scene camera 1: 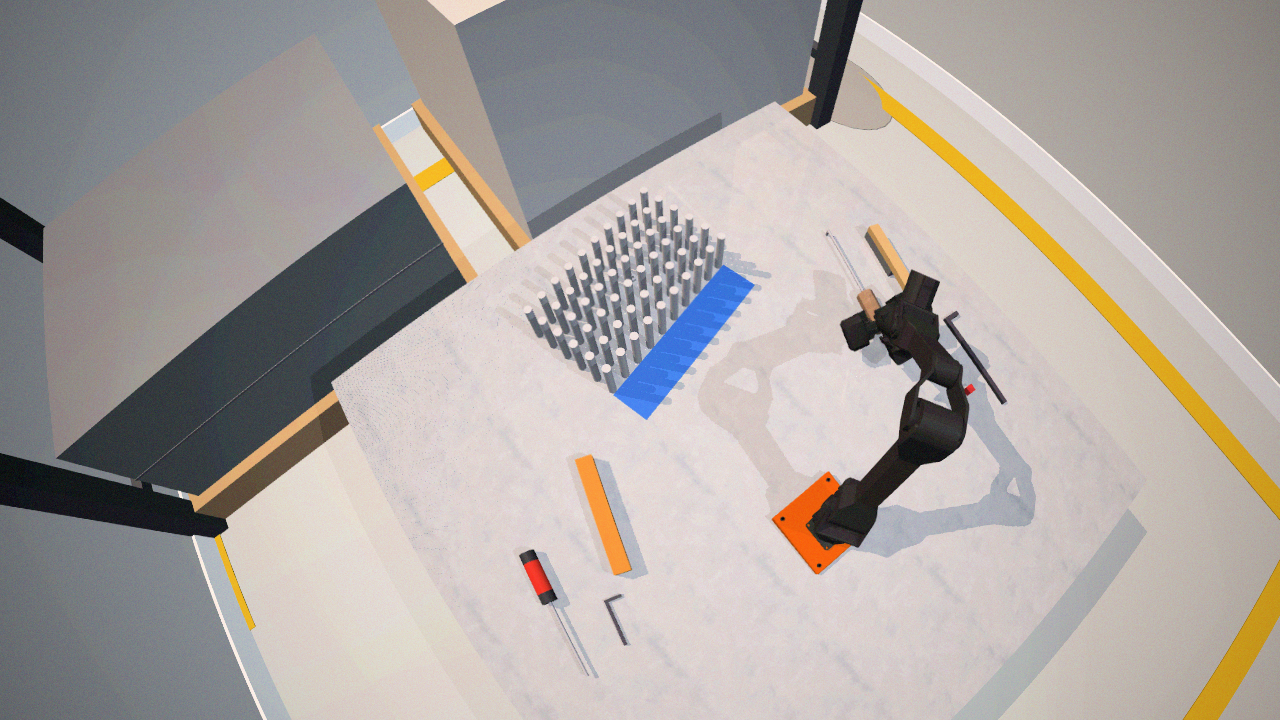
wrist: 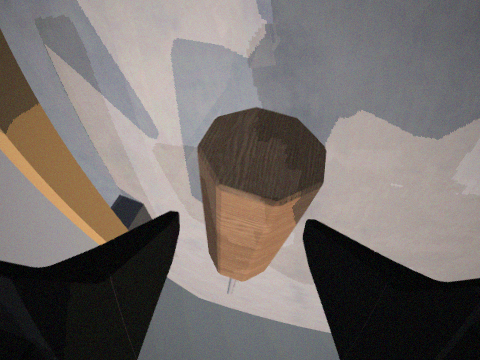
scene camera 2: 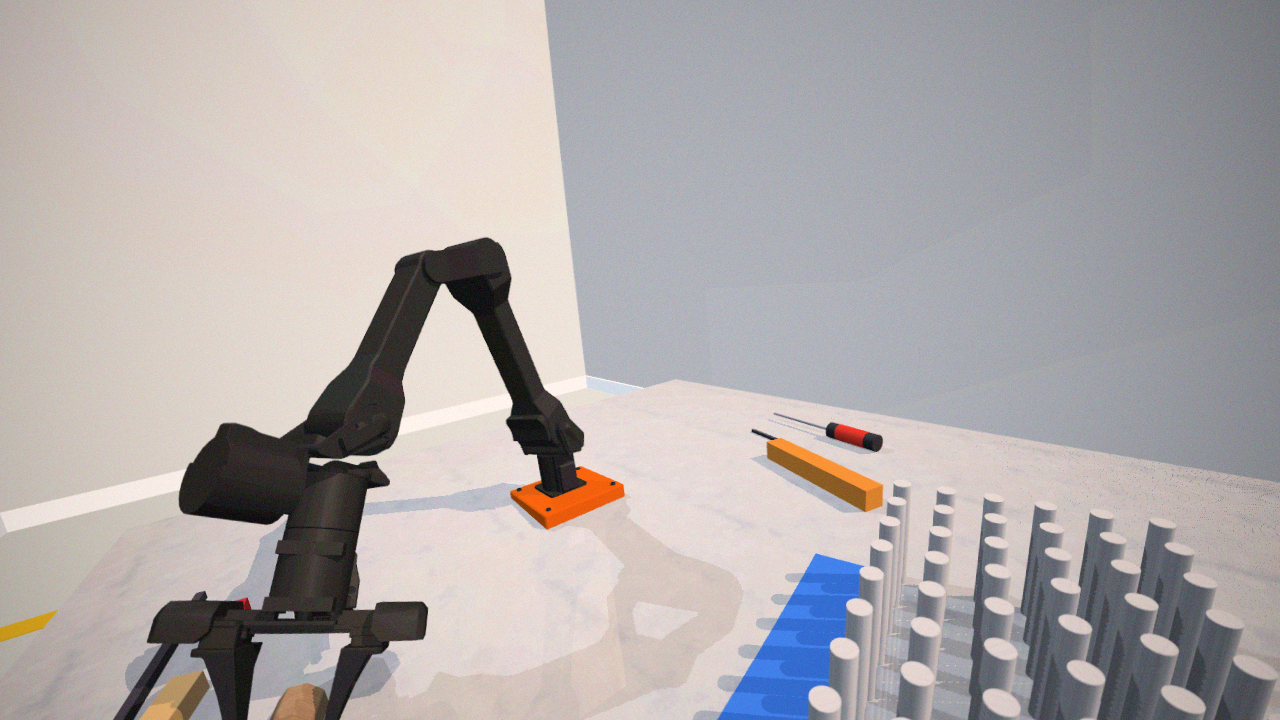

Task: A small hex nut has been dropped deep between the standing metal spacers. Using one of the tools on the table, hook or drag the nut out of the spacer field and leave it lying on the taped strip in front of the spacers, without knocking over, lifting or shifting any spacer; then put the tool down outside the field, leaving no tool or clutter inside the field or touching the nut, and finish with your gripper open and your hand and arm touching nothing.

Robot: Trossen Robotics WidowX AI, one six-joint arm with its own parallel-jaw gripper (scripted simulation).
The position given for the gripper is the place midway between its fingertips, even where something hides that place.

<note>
The gripper (scene camera 1: 874, 310) is open, with nothing in its grasp. Further things: a tan wooden bar (scene camera 1: 891, 263) and an orange bar (scene camera 2: 863, 493).
The orange bar also shows in scene camera 1 (scene camera 1: 591, 481). The gripper shows as well in the wrist view (wrist: 243, 225). The wrist view misses the orange bar: it is out of frame.
</note>
